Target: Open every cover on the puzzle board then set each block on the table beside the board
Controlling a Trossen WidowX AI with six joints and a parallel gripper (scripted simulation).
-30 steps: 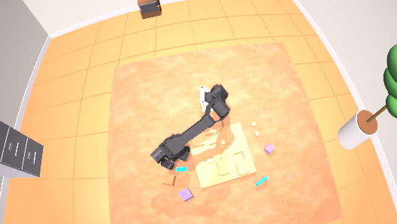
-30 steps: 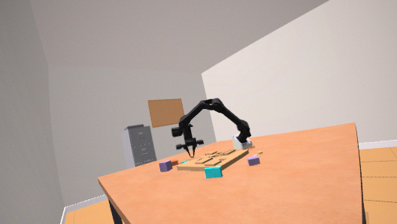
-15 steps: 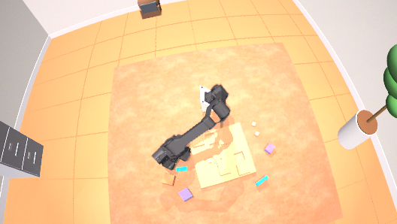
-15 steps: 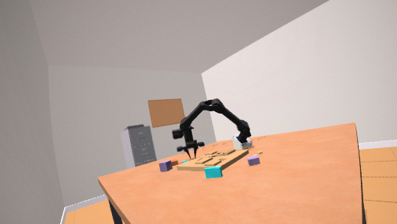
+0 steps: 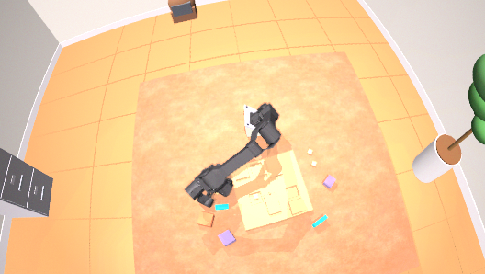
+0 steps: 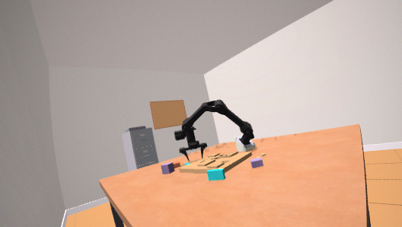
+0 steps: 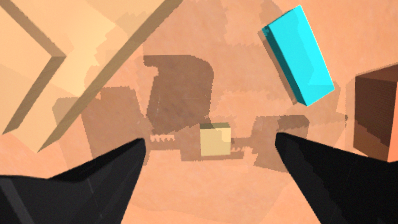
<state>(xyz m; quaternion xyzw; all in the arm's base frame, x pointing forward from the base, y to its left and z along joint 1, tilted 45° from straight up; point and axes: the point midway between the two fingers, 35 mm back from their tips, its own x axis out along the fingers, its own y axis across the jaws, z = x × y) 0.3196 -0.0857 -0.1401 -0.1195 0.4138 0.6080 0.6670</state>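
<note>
Right now my gripper tip is 70 mm short of the cyan block, 20 mm to the right of it and 10 mm above it. The rest, counted from my gripper tip: orange block (140 mm ahead, 40 mm to the right).
</note>
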